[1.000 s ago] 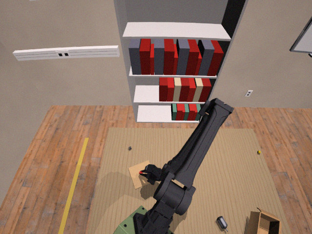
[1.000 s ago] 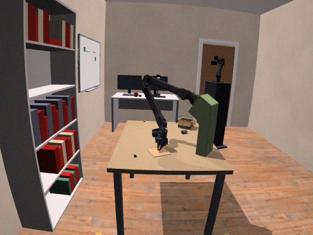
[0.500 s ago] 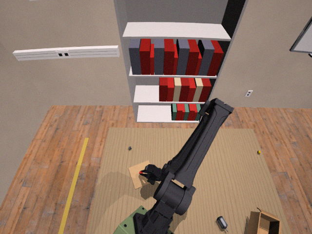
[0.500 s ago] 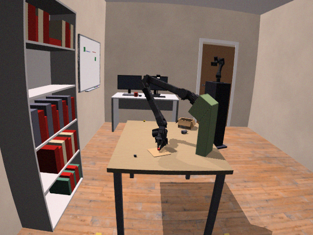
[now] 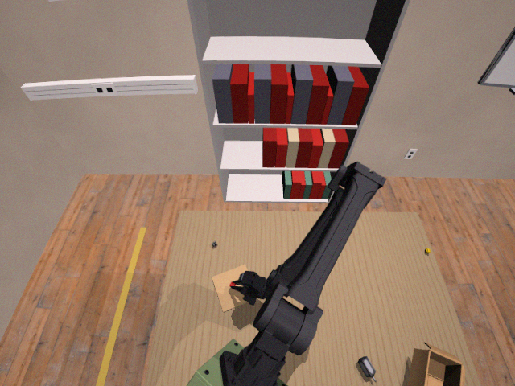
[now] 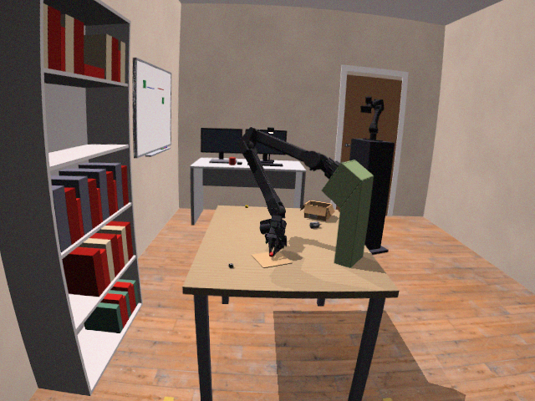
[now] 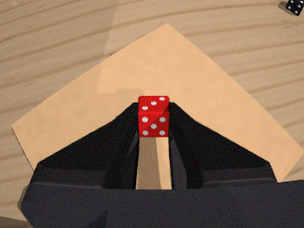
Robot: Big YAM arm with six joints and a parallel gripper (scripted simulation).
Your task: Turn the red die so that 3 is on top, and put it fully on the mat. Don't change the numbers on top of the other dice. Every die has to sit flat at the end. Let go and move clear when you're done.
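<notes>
Right now my hand is 30 mm above the tan square mat. Also, from my hand: red die right at my hand; then dark object 420 mm behind, 330 mm to the right, 10 mm below; then black die 200 mm ahead, 30 mm to the left, 20 mm below.
</notes>
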